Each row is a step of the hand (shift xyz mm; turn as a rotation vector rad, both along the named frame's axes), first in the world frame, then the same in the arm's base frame.
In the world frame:
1: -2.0 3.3 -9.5 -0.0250 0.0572 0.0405
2: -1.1 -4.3 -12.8 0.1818 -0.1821 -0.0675
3: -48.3 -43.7 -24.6 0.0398 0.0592 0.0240
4: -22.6 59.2 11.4 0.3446 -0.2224 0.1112
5: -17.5 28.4 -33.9 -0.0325 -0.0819 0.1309
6: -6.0 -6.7 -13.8 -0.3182 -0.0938 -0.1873
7: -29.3 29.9 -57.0 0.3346 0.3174 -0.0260
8: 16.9 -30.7 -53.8 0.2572 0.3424 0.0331
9: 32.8 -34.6 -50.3 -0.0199 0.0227 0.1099
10: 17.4 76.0 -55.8 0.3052 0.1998 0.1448
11: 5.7 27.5 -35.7 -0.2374 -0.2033 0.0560
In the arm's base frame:
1: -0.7 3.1 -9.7 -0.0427 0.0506 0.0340
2: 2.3 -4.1 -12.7 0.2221 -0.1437 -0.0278
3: -33.5 -51.2 -33.1 0.0226 0.0649 0.0307
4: -35.0 53.7 5.9 0.3511 -0.1577 0.1802
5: -15.4 25.5 -37.1 -0.0419 -0.0897 0.1229
6: -1.8 -7.4 -14.6 -0.2519 -0.1463 -0.2455
7: -22.5 25.4 -62.1 0.2683 0.3742 0.0369
8: 32.6 -25.7 -49.0 0.1775 0.3830 0.0791
9: 47.9 -26.7 -42.3 -0.0451 0.0159 0.1035
10: 13.7 79.3 -52.2 0.2281 0.2490 0.1999
11: 7.4 28.9 -34.2 -0.2018 -0.2449 0.0104

